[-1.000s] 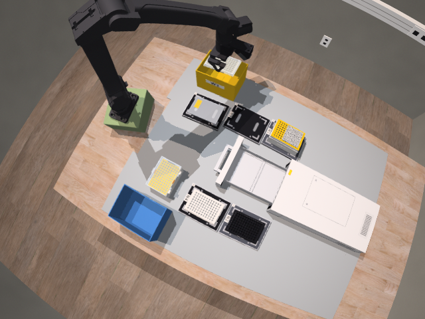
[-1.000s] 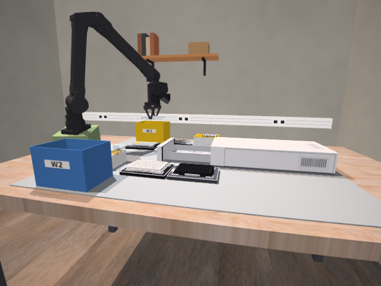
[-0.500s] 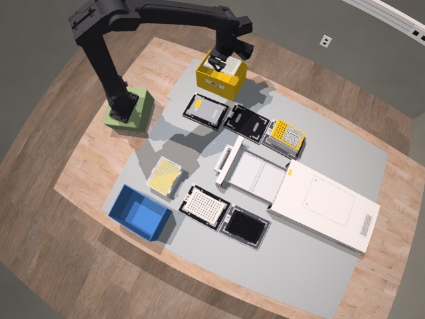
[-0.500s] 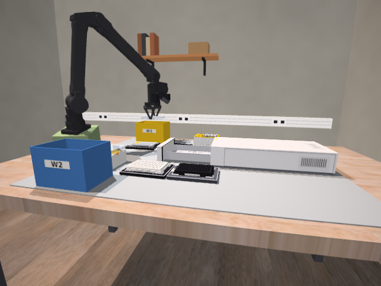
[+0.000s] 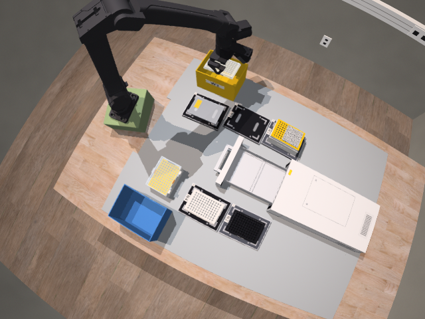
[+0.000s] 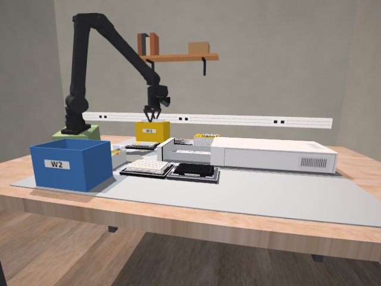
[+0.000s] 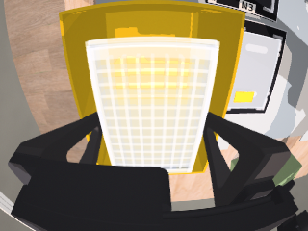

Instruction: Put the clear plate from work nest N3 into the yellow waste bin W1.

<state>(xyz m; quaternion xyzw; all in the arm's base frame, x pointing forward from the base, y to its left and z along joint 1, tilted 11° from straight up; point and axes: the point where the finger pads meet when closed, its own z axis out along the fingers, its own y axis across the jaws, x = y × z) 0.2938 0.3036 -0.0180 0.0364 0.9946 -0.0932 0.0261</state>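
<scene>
My hand is 90 mm above the yellow bin W1. The rest, counted from my hand: black work nest N3: 170 mm ahead, 150 mm to the right, 120 mm below; clear plate: right at my hand; label n1: 270 mm ahead, 150 mm to the right, 120 mm below.
</scene>
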